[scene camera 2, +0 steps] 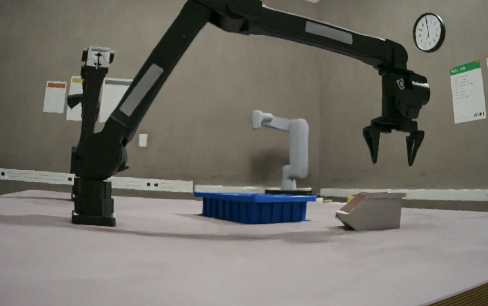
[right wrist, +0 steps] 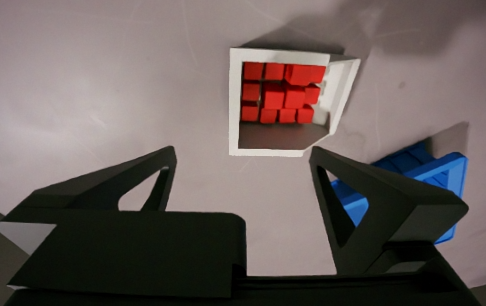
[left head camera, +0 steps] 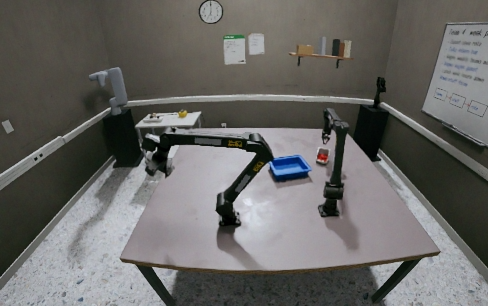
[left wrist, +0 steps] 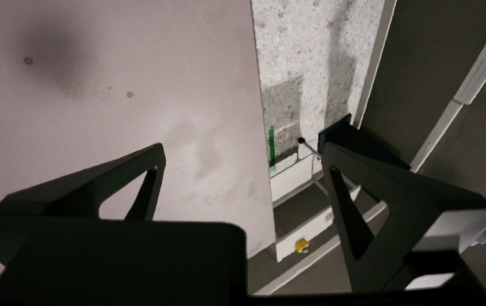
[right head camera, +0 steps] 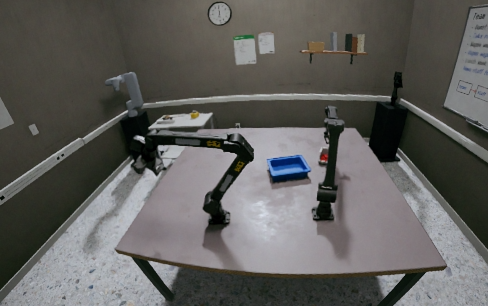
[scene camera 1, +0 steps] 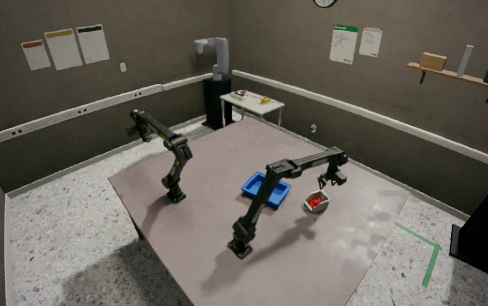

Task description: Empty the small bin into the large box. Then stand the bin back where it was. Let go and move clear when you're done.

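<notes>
The small grey-white bin stands upright on the table, right of the large blue box. Several red cubes lie inside it. The large blue box stands on the table, and no cubes show in it. My right gripper is open and empty, pointing down above the bin. In the right wrist view the bin lies beyond the fingertips, toward the right one. My left gripper is open and empty, out past the table's left edge.
The table carries both arm bases. A white side table stands behind at the left. A grey arm on a black pedestal stands beside it, and another black pedestal stands at the back right.
</notes>
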